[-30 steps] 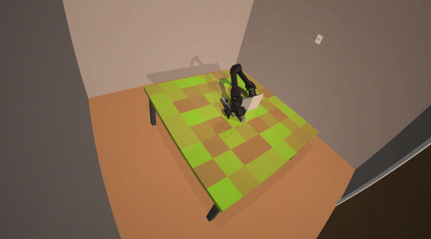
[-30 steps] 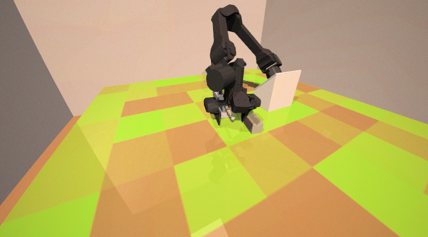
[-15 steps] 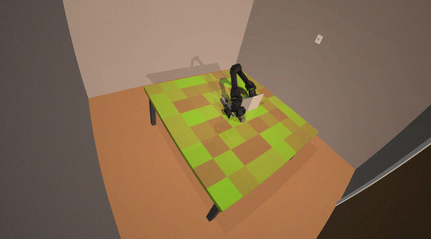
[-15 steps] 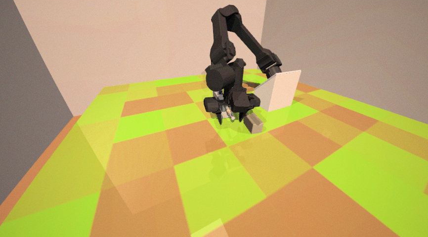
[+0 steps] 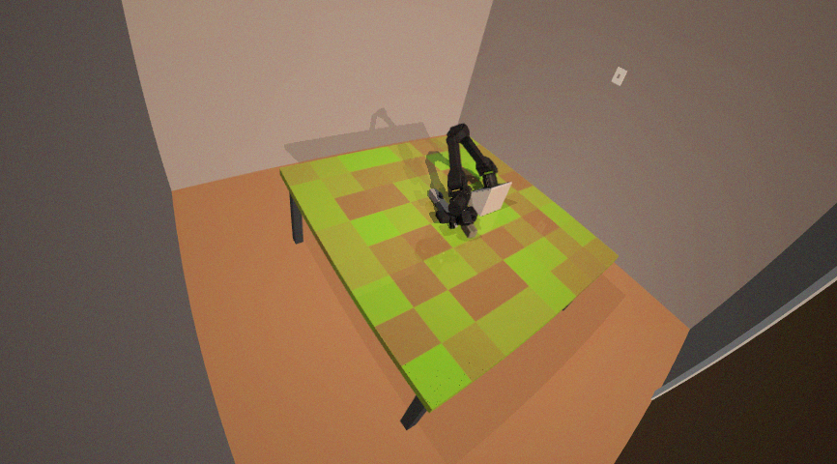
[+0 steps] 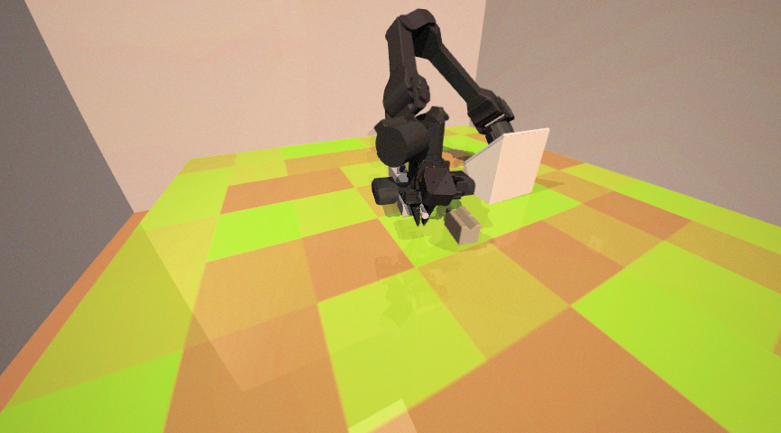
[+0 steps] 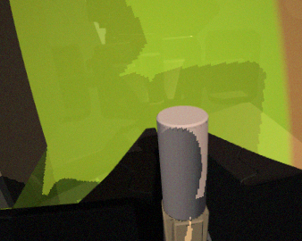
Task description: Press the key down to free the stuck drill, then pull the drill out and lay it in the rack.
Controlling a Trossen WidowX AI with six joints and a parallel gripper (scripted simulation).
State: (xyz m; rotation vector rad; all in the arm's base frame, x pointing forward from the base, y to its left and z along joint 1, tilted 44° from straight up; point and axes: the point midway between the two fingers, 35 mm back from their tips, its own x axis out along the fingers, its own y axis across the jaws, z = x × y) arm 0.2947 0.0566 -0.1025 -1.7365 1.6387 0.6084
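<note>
Right now the drill is 4 cm to the right of my gripper tip and 3 cm above it. From my gripper tip the other things lie so: key (16 cm to the right, 4 cm above, 2 cm behind); then grey rack (7 cm behind, 4 cm to the left, 1 cm above); then holder block (14 cm to the right, 2 cm behind, 2 cm above).
</note>
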